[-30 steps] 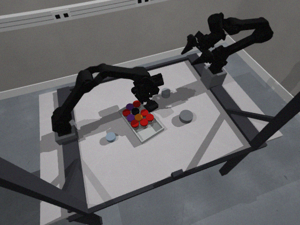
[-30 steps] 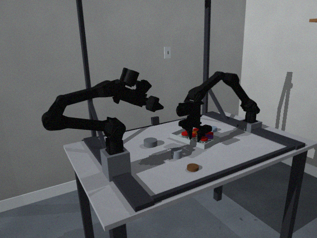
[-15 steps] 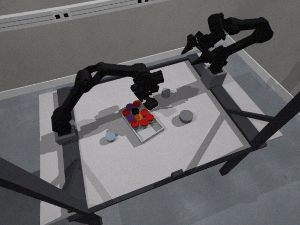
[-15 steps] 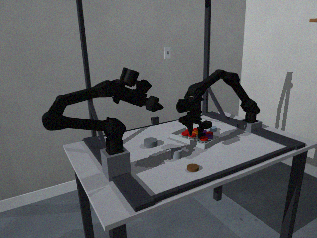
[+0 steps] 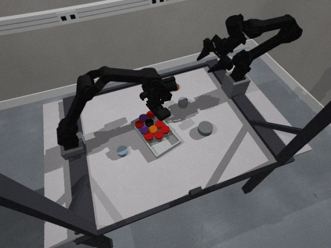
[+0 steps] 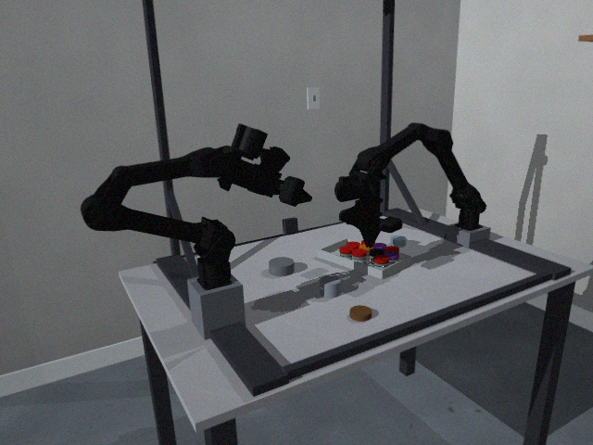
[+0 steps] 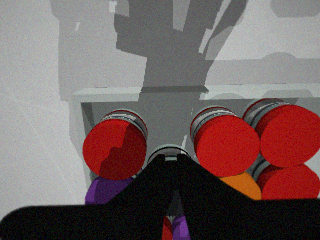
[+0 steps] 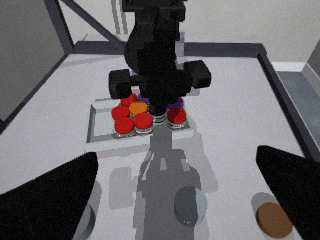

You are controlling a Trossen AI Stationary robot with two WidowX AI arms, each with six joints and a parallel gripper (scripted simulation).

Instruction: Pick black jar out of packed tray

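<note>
My left hand is 8 cm to the right of the purple jar, 8 cm above it and 4 cm past it. The rest, counted from my left hand: light blue cylinder 22 cm to the left, 9 cm below, 9 cm behind; black jar 8 cm below, 4 cm to the left, 1 cm behind; orange jar 8 cm below, 6 cm behind, 4 cm to the left.
</note>
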